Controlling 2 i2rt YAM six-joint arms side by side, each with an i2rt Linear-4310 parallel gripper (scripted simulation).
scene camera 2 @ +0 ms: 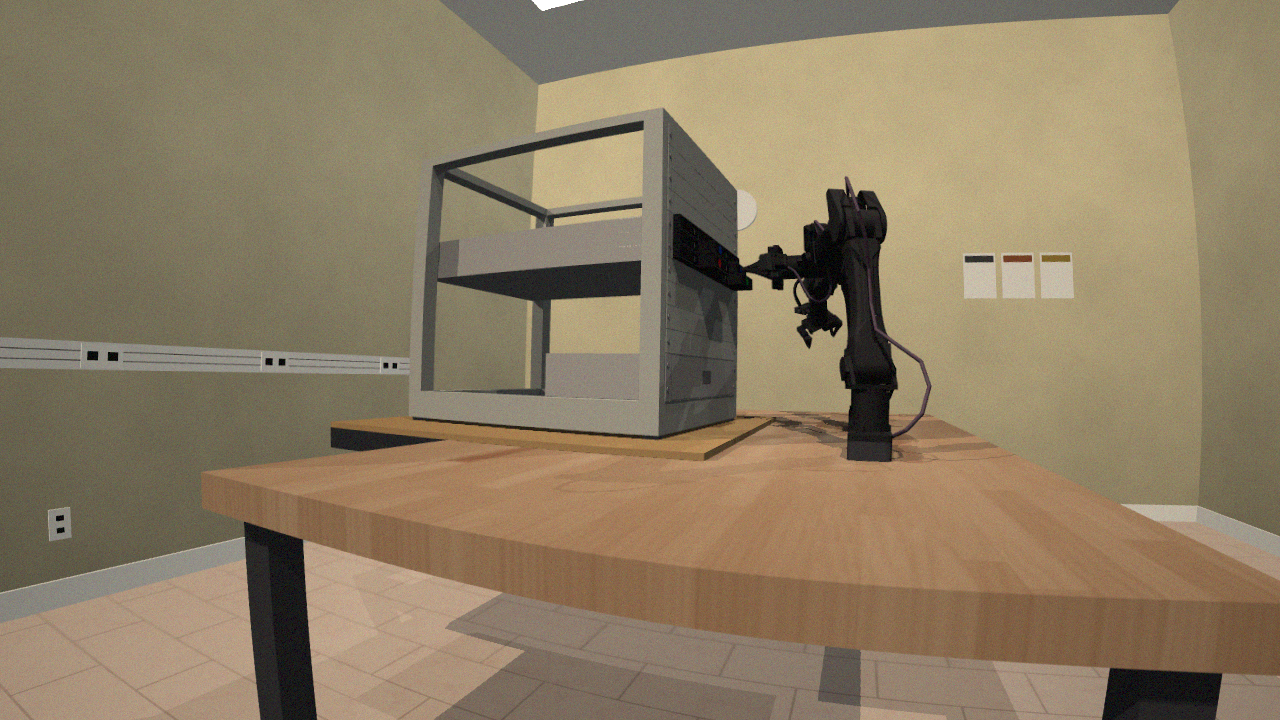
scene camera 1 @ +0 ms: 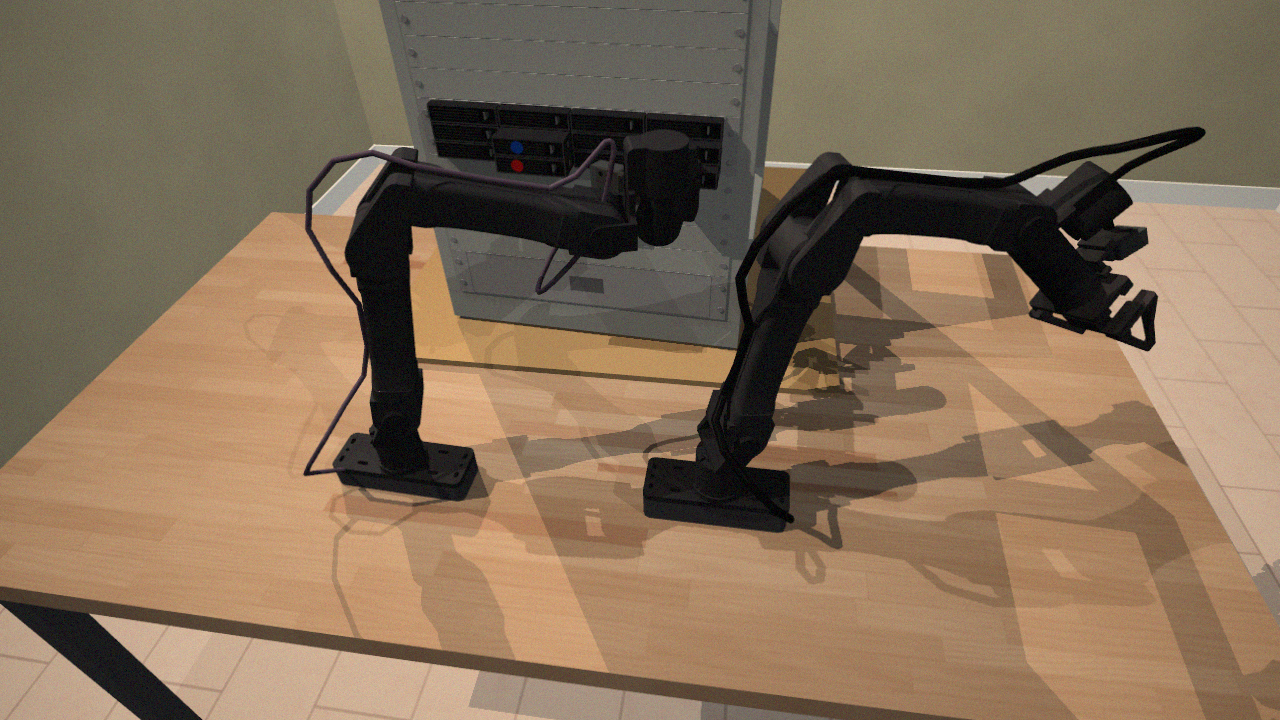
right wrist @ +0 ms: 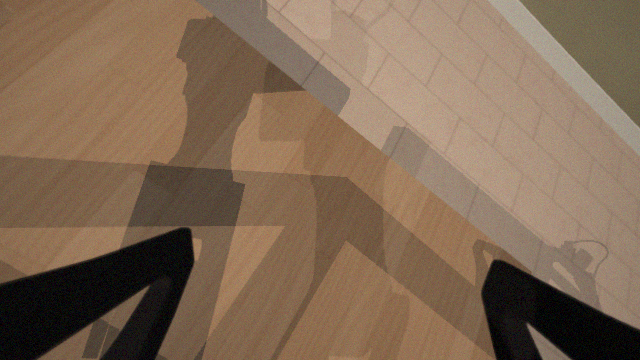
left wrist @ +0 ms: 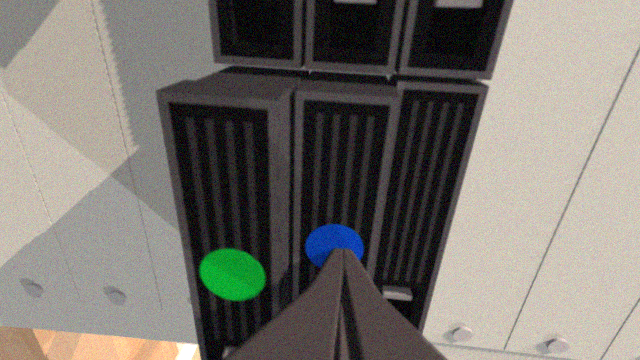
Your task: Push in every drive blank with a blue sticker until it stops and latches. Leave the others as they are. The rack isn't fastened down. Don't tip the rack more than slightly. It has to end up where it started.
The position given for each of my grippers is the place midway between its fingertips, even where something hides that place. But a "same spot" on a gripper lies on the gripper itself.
my right gripper: scene camera 2; scene camera 1; right wrist 337,259; not seen in the left wrist view (out of frame)
same spot on my right gripper: (scene camera 2: 826,320) = (scene camera 1: 1066,304)
same spot on thin wooden board: (scene camera 1: 441,337) = (scene camera 2: 688,442)
